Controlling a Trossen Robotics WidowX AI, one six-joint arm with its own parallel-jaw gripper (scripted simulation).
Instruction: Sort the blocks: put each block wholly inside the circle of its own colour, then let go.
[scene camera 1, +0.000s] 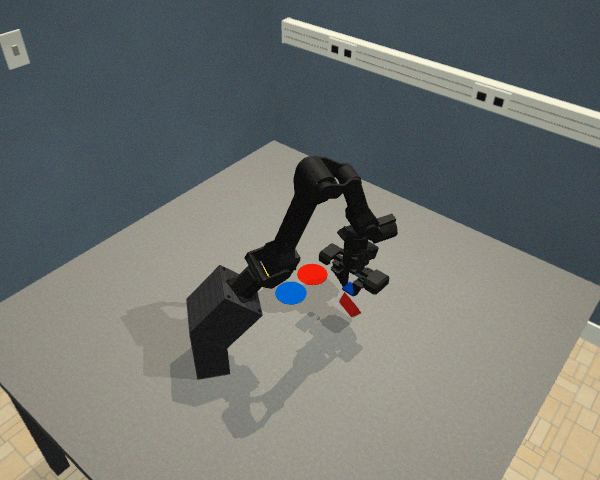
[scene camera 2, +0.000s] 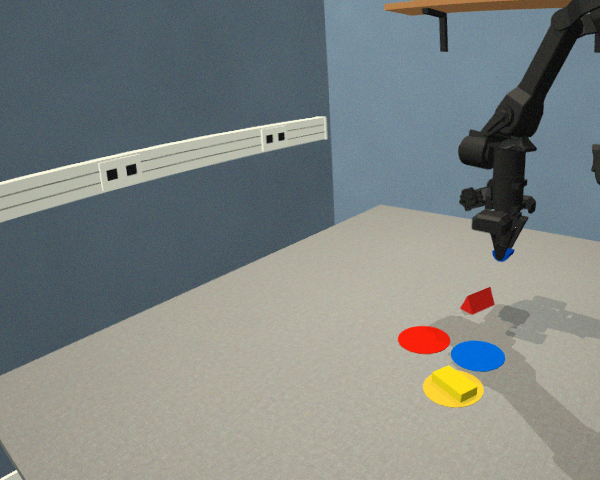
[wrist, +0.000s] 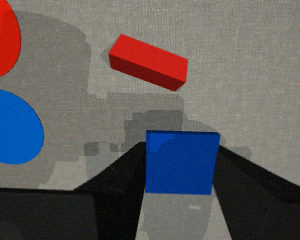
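Note:
A blue block and a red block appear in the pictures, together with the gripper, which can be seen in scene camera 1 and also in the wrist view.

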